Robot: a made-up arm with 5 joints.
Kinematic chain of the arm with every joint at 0, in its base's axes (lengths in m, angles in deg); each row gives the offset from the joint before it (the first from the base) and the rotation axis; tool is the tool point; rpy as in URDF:
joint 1: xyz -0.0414 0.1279 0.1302 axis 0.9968 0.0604 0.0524
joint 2: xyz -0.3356 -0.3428 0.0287 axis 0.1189 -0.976 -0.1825
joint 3: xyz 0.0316 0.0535 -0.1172 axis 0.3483 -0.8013 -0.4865
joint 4: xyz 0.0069 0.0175 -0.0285 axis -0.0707 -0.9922 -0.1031
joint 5: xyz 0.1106 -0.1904 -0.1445 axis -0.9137 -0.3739 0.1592
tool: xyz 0.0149 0.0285 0.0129 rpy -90 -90 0
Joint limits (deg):
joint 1: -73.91..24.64
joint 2: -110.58..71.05
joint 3: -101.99..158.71
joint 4: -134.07..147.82
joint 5: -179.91..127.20
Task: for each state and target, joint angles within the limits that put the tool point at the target. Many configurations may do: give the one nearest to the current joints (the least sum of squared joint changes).
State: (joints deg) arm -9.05 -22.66 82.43 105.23 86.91
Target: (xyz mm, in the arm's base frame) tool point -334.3 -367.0 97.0
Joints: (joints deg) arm 4.96 -28.00 29.05 105.77 71.36
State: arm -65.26 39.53 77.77 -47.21 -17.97
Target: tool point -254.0 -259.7 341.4
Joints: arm -73.91 -6.04 80.25 -70.41 -7.45
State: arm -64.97 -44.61 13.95 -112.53 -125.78
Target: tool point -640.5 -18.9 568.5
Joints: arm -70.24 -46.39 -6.21 -131.32 -125.30
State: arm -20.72 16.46 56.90 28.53 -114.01
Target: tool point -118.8 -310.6 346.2
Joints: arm -44.00 25.23 51.13 -18.78 -86.25
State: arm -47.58 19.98 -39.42 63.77 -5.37
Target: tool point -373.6 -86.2 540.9
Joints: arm -53.64 57.98 0.80 105.68 -15.29
